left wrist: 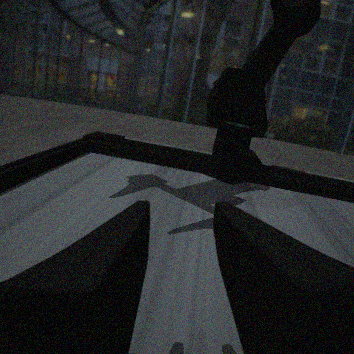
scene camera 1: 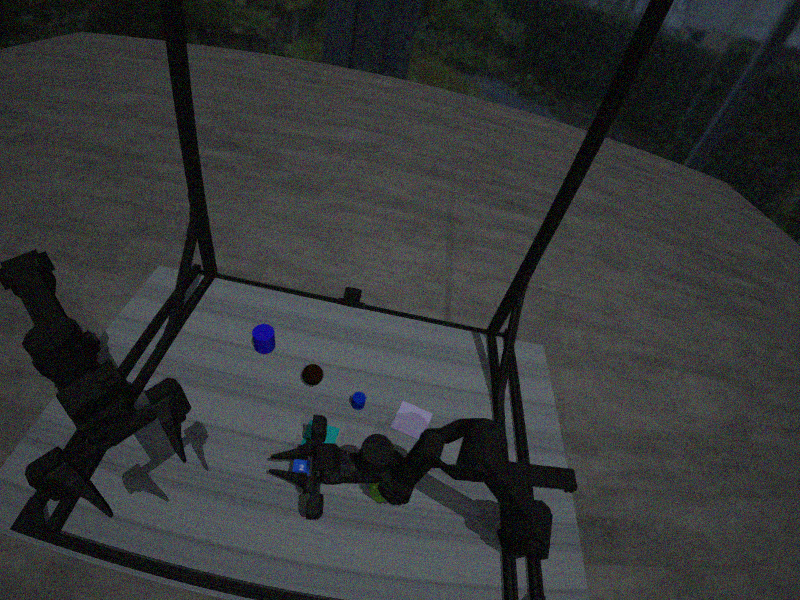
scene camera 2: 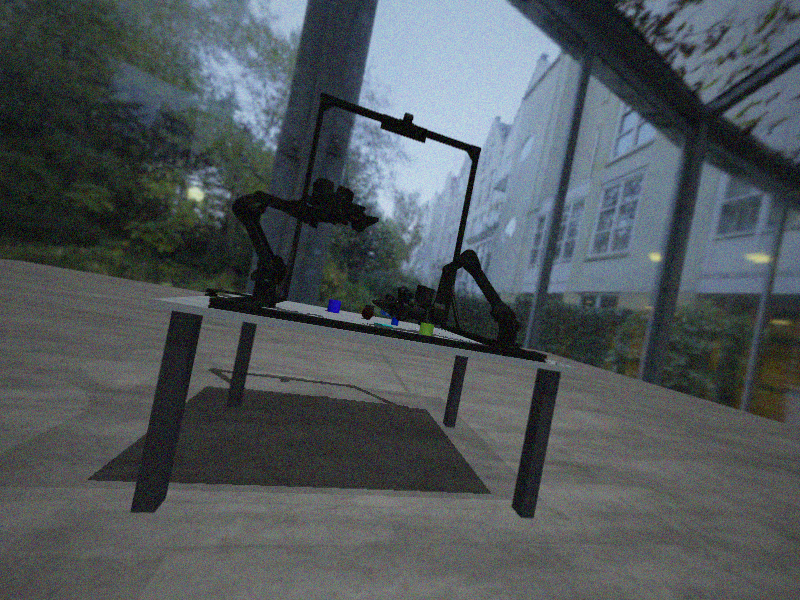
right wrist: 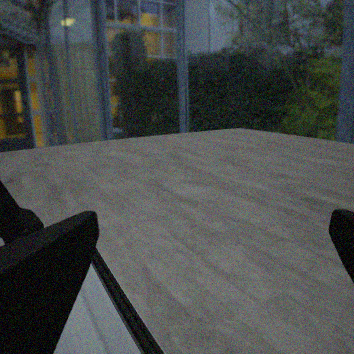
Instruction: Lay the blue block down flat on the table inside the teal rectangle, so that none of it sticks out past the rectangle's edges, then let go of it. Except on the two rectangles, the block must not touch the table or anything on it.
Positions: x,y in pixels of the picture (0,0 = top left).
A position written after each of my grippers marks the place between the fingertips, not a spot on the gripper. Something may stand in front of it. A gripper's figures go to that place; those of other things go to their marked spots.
Scene:
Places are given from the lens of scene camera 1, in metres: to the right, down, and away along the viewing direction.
my left gripper (scene camera 1: 270,463): -0.24, 0.30, 0.64
my right gripper (scene camera 1: 148,487): -0.28, 0.21, 0.35

